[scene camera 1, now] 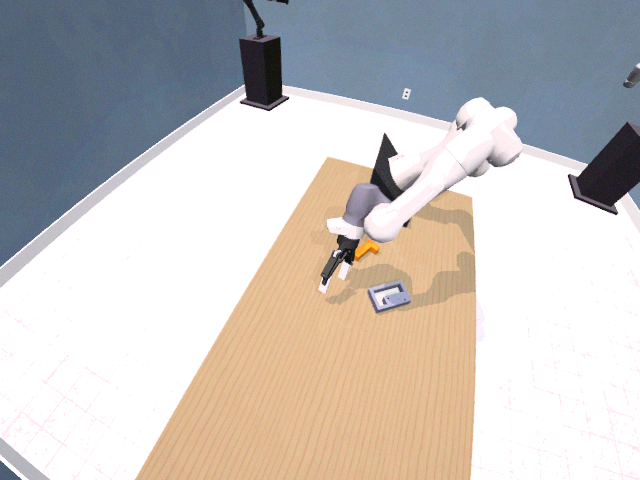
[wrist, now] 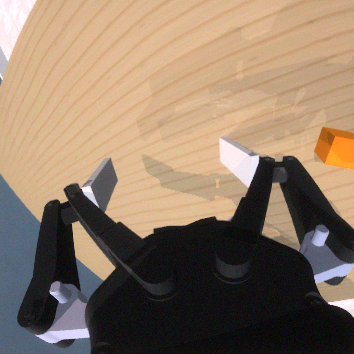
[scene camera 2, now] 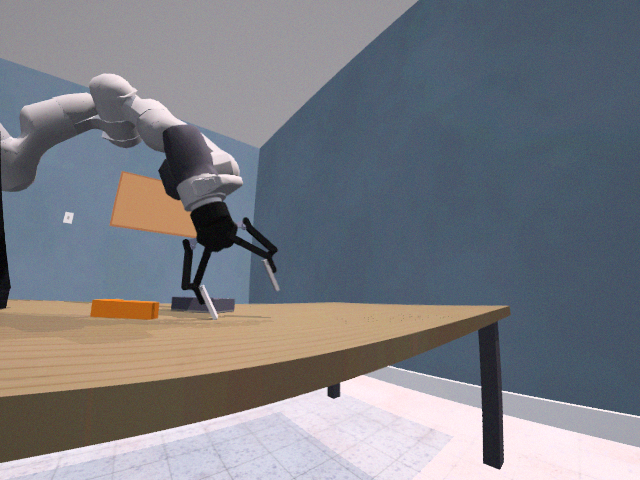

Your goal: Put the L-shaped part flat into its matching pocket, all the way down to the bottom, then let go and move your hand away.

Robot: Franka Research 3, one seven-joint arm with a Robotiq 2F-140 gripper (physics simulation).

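Note:
The orange L-shaped part lies flat on the table, outside the tray; the wrist view shows one end of it at the right edge. The grey-blue tray stands on the table apart from the part, its L-shaped pocket empty with a pale floor. My gripper is open with nothing between its fingers. It is tilted, low above the table, beside the part, with one fingertip lower than the other. The tray does not show clearly in the wrist view.
The wooden table has a long edge to the left of the gripper in scene camera 1. A black upright panel stands at its far end near the arm. Dark pedestals stand on the floor beyond the table.

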